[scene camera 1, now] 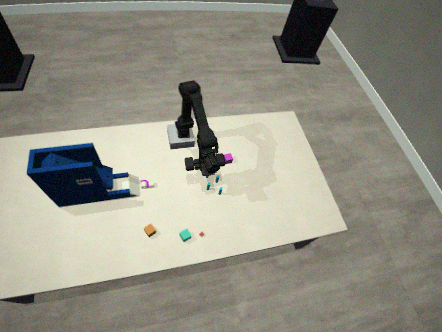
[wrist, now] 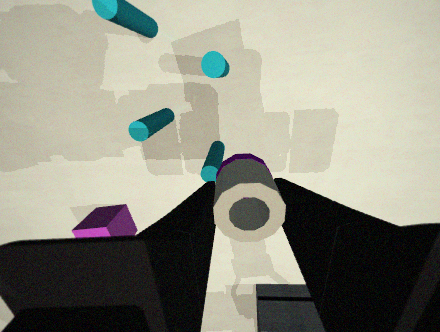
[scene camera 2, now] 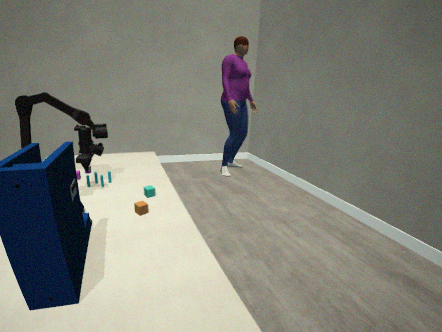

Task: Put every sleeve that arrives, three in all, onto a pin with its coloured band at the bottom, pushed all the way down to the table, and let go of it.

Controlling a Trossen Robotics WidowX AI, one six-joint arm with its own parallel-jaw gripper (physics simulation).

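My gripper (scene camera 1: 209, 173) (scene camera 2: 88, 169) (wrist: 244, 187) is shut on a grey sleeve (wrist: 245, 174), held upright with its open pale end towards the wrist camera and its purple band at the bottom. Several teal pins (scene camera 1: 220, 190) (scene camera 2: 102, 181) (wrist: 151, 124) stand upright on the table. In the wrist view the sleeve is just right of the nearest pin (wrist: 214, 159), partly overlapping it; it looks above the table and not on a pin. A second sleeve's purple band (scene camera 1: 145, 183) shows at the chute's mouth, its pale body hard to make out.
A blue chute (scene camera 1: 75, 182) (scene camera 2: 62, 220) stands at the left of the table. A magenta cube (scene camera 1: 228, 158) (scene camera 2: 78, 175) (wrist: 107, 222) is beside the pins. An orange cube (scene camera 1: 150, 230) (scene camera 2: 141, 208), a teal cube (scene camera 1: 185, 235) (scene camera 2: 149, 191) and a small red cube (scene camera 1: 202, 234) lie near the front edge.
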